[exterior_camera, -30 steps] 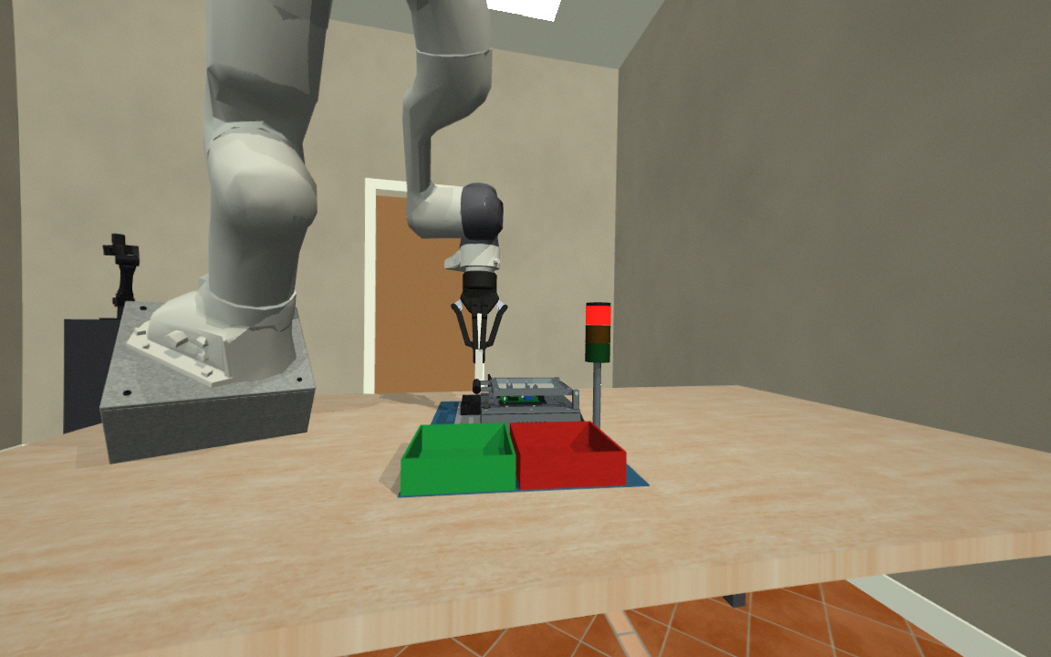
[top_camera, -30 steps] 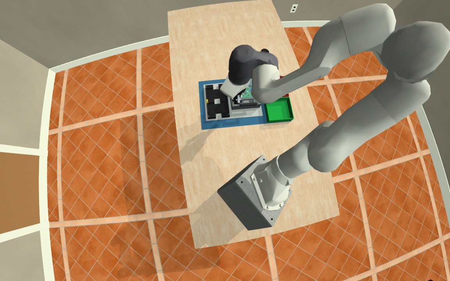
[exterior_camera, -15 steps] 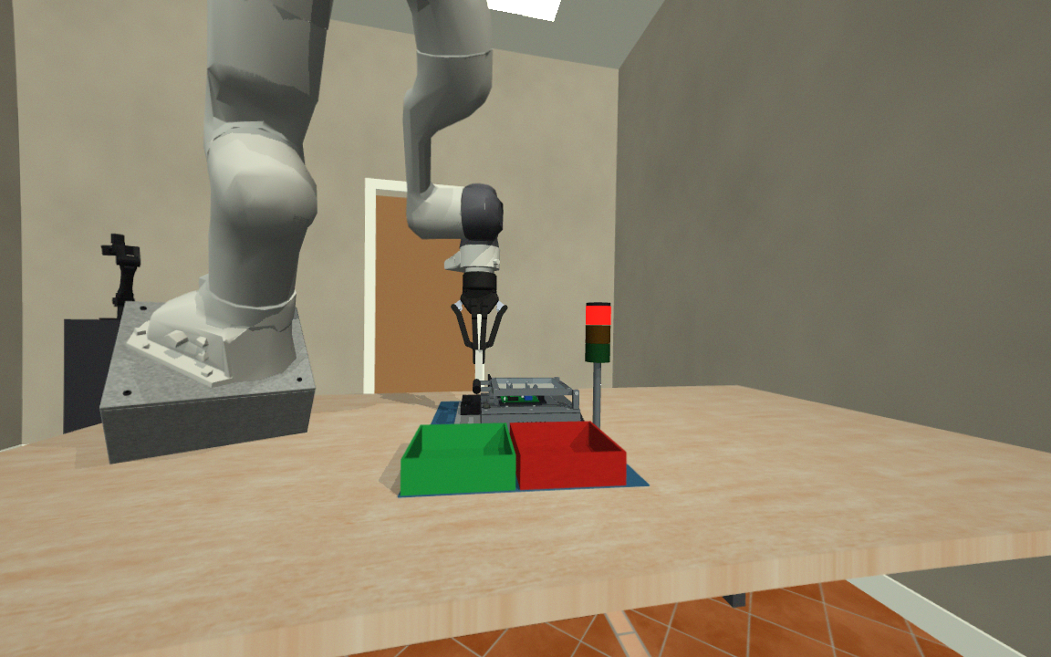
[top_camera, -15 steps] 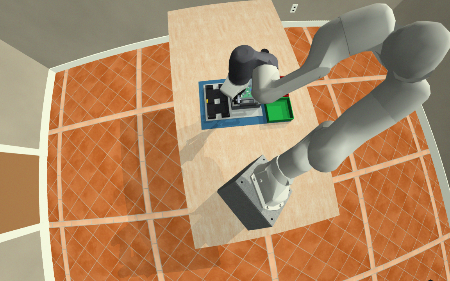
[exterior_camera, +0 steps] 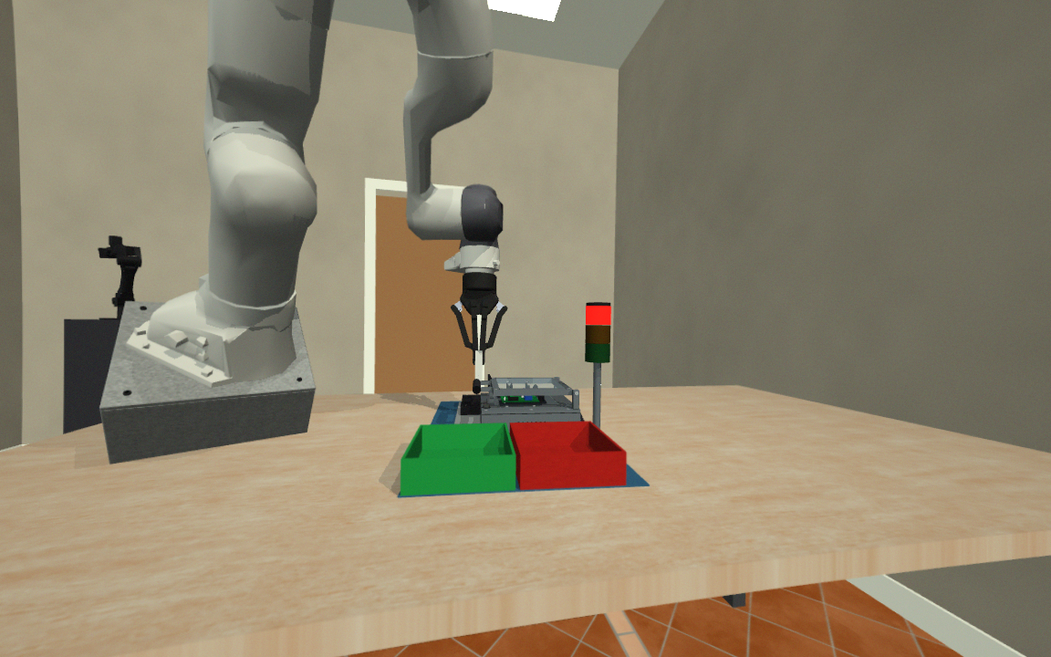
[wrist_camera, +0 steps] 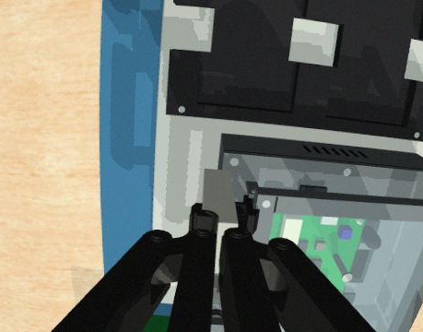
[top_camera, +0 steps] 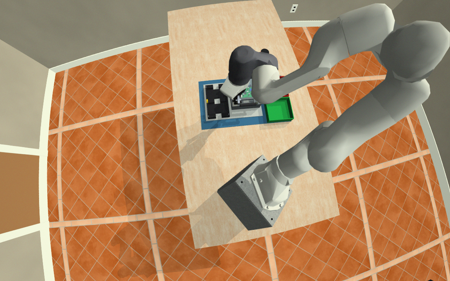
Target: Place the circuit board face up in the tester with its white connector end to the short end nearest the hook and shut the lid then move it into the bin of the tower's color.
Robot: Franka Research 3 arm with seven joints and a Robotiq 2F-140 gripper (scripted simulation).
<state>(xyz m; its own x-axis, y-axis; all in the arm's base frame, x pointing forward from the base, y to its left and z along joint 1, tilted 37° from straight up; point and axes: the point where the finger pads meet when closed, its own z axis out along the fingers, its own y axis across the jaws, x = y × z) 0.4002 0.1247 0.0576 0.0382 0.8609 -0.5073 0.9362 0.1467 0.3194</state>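
The latch hook lies 20 mm ahead of my hand, 20 mm to the right of it and 40 mm below it. Round my hand: tester plate 80 mm ahead, 70 mm to the right, 60 mm below; green circuit board 80 mm ahead, 80 mm to the right, 50 mm below; tester lid 80 mm ahead, 80 mm to the right, 40 mm below.
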